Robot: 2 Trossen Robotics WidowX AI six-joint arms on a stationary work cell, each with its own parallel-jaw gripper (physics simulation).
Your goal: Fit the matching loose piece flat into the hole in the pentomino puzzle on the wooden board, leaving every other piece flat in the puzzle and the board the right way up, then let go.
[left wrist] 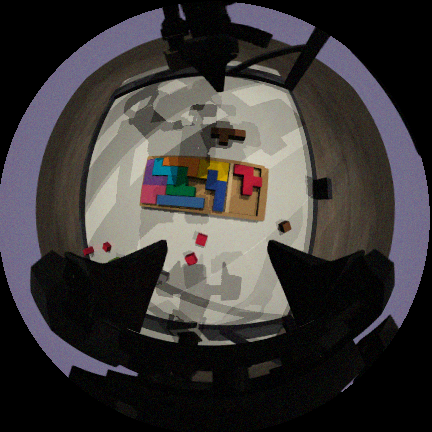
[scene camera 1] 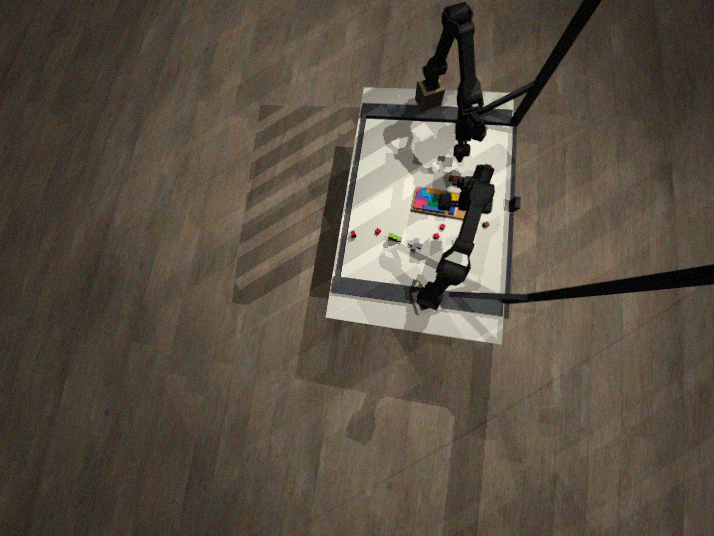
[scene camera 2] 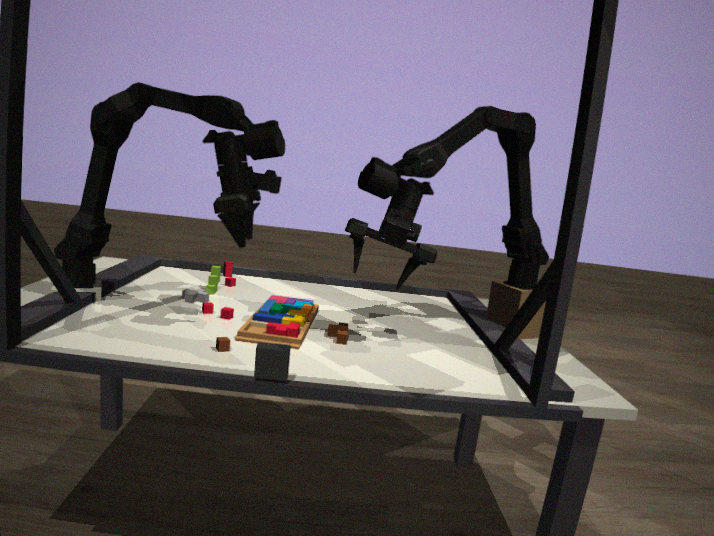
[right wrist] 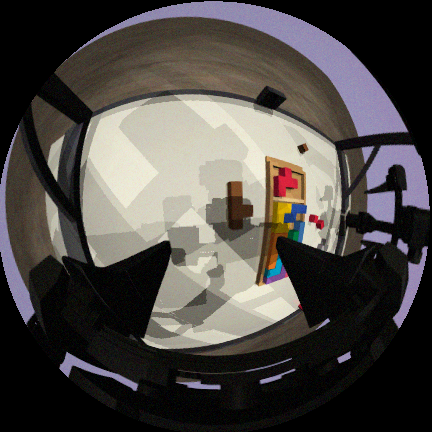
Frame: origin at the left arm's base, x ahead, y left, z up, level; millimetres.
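Seen in the pictures: left gripper, fingertip midpoint: (left wrist: pixel 218 245) (scene camera 1: pixel 458 206) (scene camera 2: pixel 246 243) (right wrist: pixel 363 217); right gripper, fingertip midpoint: (left wrist: pixel 220 83) (scene camera 2: pixel 375 281) (right wrist: pixel 224 244); left arm's base, link origin: (left wrist: pixel 189 336) (scene camera 1: pixel 426 301) (scene camera 2: pixel 77 284) (right wrist: pixel 347 219); right arm's base, link origin: (scene camera 1: pixel 431 84) (scene camera 2: pixel 521 286).
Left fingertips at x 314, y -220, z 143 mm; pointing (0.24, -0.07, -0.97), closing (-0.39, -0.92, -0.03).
Pixels of each thing's middle, then the offset from my left fingertips to it. "spot": a spot on its surface instead.
- wooden board, body centre: (scene camera 2: pixel 281 320) (left wrist: pixel 202 183) (right wrist: pixel 286 224) (scene camera 1: pixel 444 203) dx +88, dy -5, dz -159 mm
- hole, surface spot: (left wrist: pixel 202 188) spot: dx +79, dy -1, dz -161 mm
- red branched piece, body centre: (scene camera 2: pixel 282 330) (left wrist: pixel 246 180) (right wrist: pixel 285 182) dx +59, dy -93, dz -151 mm
- brown T-like piece, body centre: (right wrist: pixel 239 204) (scene camera 2: pixel 337 332) (left wrist: pixel 227 136) (scene camera 1: pixel 457 181) dx +173, dy -100, dz -156 mm
- brown cube, body centre: (scene camera 2: pixel 223 344) (left wrist: pixel 284 226) (scene camera 1: pixel 485 224) dx -66, dy -144, dz -156 mm
- light green piece, body centre: (scene camera 2: pixel 213 279) (scene camera 1: pixel 395 237) dx -5, dy +261, dz -136 mm
- grey piece, body centre: (scene camera 2: pixel 195 295) (left wrist: pixel 156 272) (right wrist: pixel 322 247) (scene camera 1: pixel 415 244) dx -59, dy +183, dz -156 mm
- black box, body centre: (scene camera 2: pixel 272 361) (right wrist: pixel 270 97) (left wrist: pixel 322 188) (scene camera 1: pixel 514 204) dx -22, dy -285, dz -135 mm
The wooden board (scene camera 1: pixel 438 214) (scene camera 2: pixel 308 326) (left wrist: pixel 264 195) (right wrist: pixel 270 200) lies right way up, with coloured pieces set in its larger part. In the left wrist view, the hole (left wrist: pixel 202 188) shows bare wood between the green, yellow and blue pieces. A red branched piece (scene camera 2: pixel 282 328) (left wrist: pixel 246 178) (right wrist: pixel 285 182) lies in the board's separate side compartment. My left gripper (scene camera 2: pixel 245 241) (left wrist: pixel 218 245) is open and empty, well above the table on the left side of the board in scene camera 2. My right gripper (scene camera 2: pixel 377 280) (right wrist: pixel 224 244) is open and empty above the table, right of the board.
A brown T-like piece (scene camera 2: pixel 339 331) (left wrist: pixel 227 135) (right wrist: pixel 236 205) lies beside the board. A brown cube (scene camera 1: pixel 485 224) (scene camera 2: pixel 222 344), several red blocks, a light green piece (scene camera 1: pixel 394 237) (scene camera 2: pixel 213 279) and a grey piece (scene camera 2: pixel 194 295) lie around. A black box (left wrist: pixel 321 188) is at the table edge.
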